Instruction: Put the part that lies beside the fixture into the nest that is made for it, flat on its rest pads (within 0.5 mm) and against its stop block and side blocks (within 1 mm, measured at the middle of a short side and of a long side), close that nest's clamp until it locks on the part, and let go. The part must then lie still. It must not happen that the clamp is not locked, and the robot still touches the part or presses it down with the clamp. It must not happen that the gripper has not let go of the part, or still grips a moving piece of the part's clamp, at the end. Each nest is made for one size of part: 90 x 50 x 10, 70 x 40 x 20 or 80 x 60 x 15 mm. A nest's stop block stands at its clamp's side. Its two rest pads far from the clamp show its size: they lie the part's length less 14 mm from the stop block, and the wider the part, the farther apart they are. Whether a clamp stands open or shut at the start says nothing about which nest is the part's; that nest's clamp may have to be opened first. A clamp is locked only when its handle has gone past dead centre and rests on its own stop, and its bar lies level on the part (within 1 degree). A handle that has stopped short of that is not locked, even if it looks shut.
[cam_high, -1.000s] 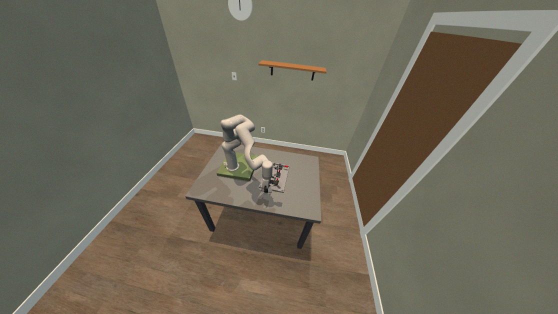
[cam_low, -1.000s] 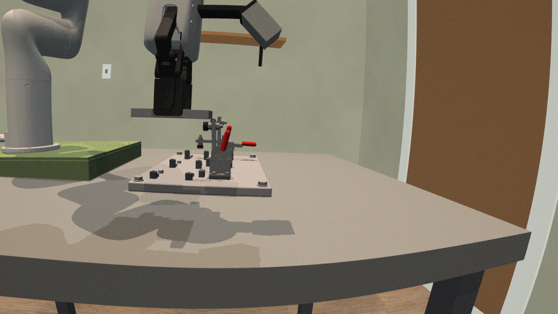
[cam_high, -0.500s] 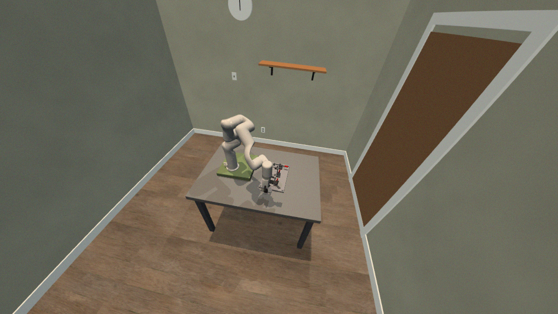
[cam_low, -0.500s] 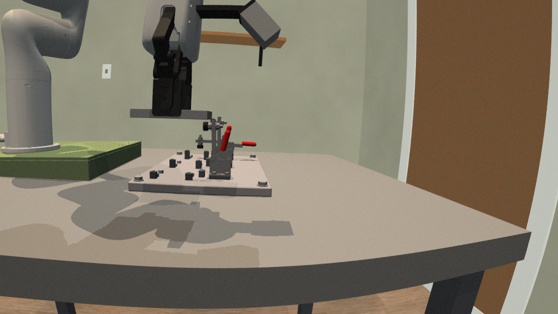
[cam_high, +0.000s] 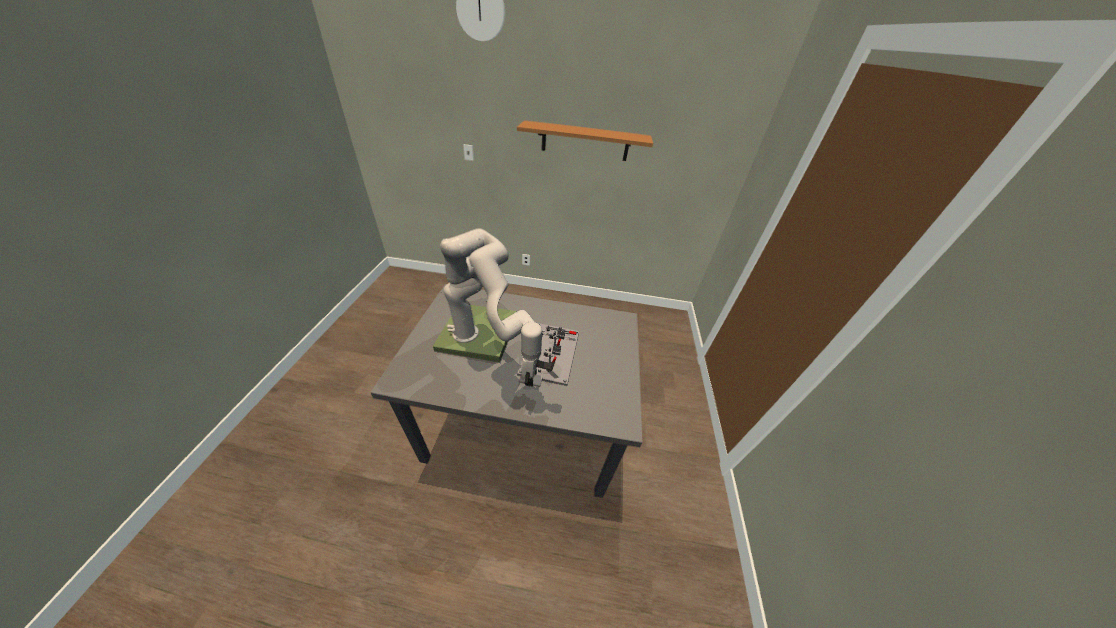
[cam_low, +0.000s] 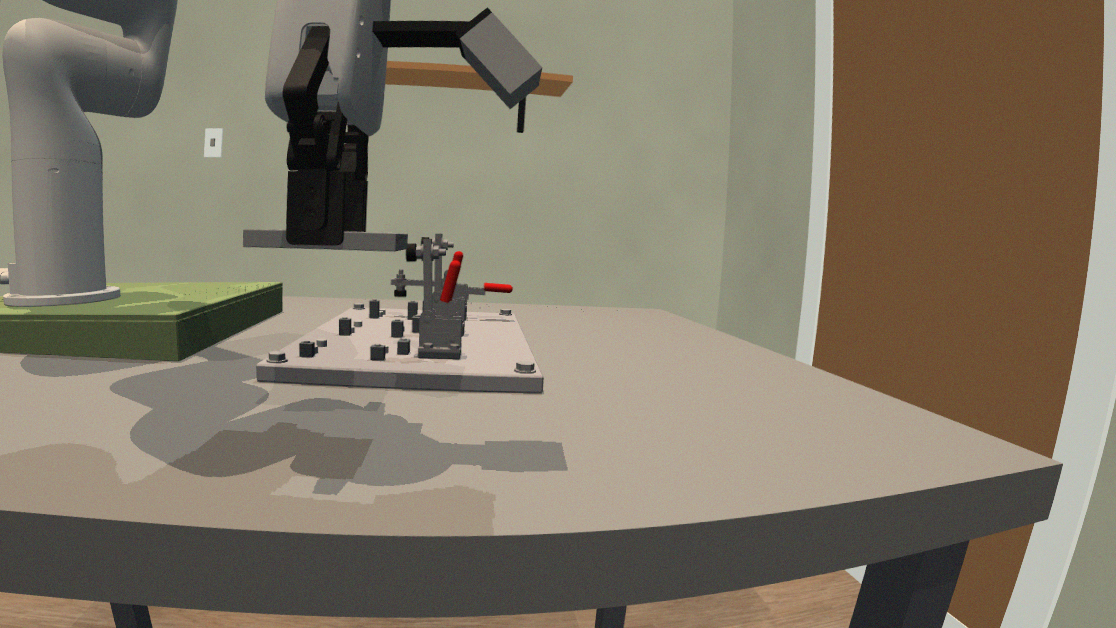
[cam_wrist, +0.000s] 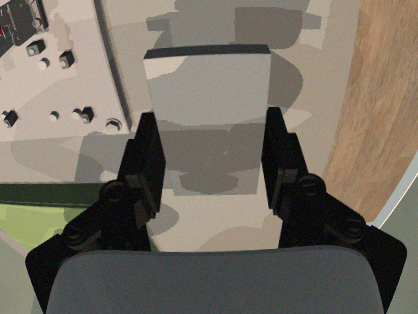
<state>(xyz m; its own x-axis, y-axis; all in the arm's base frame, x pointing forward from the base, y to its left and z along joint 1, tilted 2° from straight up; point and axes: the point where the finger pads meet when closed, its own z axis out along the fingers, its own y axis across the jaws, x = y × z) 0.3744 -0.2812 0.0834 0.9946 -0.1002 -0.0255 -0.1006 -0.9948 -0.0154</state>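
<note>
Right now my hand is 60 mm short of the fixture plate, 260 mm to the right of it and 130 mm above it. From my hand the other things lie so: flat grey part 20 mm below.
</note>
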